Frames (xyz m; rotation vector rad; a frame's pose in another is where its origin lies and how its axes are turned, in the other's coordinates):
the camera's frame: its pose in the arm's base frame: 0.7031 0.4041 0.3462 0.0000 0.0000 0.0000
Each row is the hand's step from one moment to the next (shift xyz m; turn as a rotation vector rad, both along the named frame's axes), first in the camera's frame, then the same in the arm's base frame.
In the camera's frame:
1: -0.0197 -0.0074 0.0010 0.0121 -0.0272 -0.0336
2: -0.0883 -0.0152 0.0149 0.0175 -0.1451 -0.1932
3: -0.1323 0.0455 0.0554 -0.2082 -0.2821 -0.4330
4: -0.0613 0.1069 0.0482 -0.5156 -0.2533 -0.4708
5: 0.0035 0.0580 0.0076 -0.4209 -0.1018 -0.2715
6: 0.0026 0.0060 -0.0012 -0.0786 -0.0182 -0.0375
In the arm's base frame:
1: -0.0197 -0.0074 0.0010 0.0121 -0.0272 -0.0336
2: -0.0883 -0.0152 0.0149 0.0175 -0.1451 -0.1932
3: -0.1323 0.0455 0.0554 -0.2082 -0.2821 -0.4330
4: -0.0613 0.1069 0.0482 -0.5156 -0.2533 -0.4708
5: 0.0035 0.0580 0.0076 -0.4209 -0.1018 -0.2715
6: 0.0026 0.0060 -0.0012 -0.0786 -0.0182 -0.0375

